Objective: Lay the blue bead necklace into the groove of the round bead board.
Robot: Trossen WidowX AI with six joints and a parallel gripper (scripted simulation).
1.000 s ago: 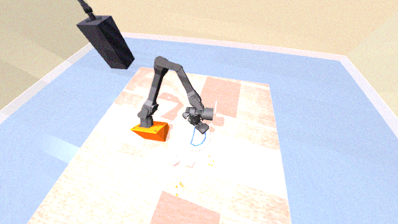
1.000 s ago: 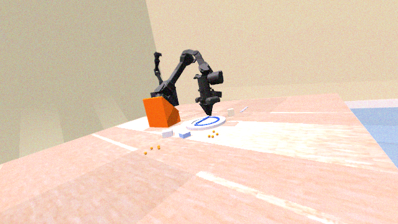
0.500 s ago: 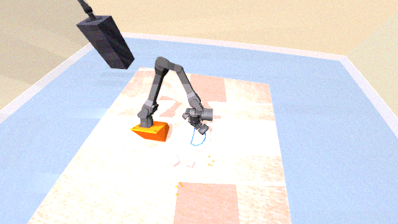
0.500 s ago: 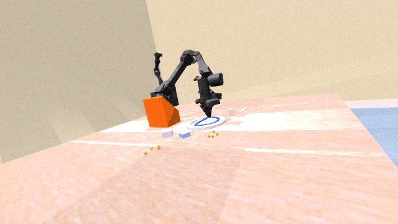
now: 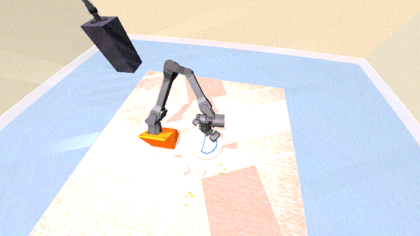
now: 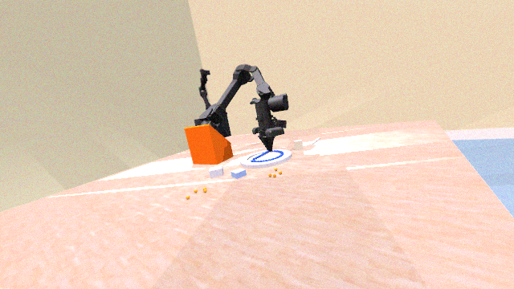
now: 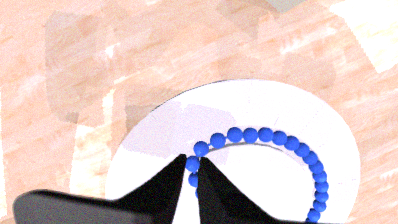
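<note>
My gripper tip is 1 cm short of the round white bead board, 6 cm to the left of it and 1 cm above it. Round my gripper tip: white stick: 13 cm ahead, 20 cm to the left, 1 cm below; then light blue cube: 1 cm ahead, 23 cm to the right, 1 cm below; then beige cube: 10 cm ahead, 8 cm to the left.
</note>
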